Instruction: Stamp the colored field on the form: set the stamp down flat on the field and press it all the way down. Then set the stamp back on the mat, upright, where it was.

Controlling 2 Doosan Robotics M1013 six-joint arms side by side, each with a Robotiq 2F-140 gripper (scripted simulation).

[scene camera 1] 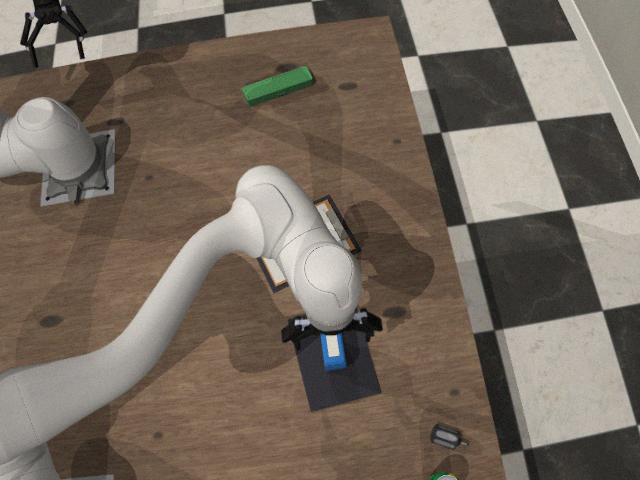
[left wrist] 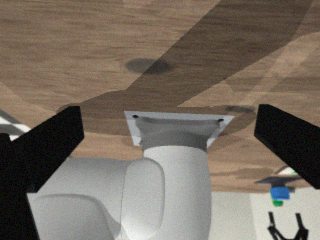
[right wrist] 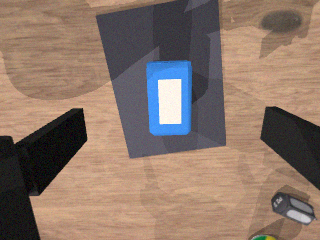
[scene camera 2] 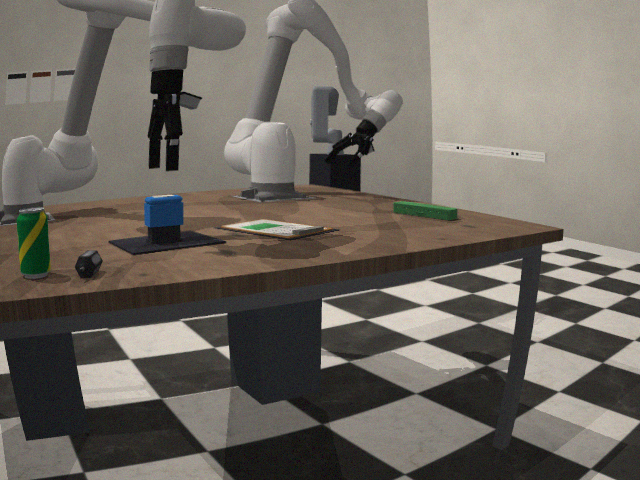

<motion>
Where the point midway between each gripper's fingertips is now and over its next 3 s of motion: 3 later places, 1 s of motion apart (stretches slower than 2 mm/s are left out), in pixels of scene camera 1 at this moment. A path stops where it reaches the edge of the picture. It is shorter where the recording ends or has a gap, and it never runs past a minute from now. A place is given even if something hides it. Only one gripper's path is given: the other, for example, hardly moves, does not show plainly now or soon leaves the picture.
My right gripper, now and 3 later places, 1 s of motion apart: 332, 340; 330, 334; 328, 322; 319, 281
</motion>
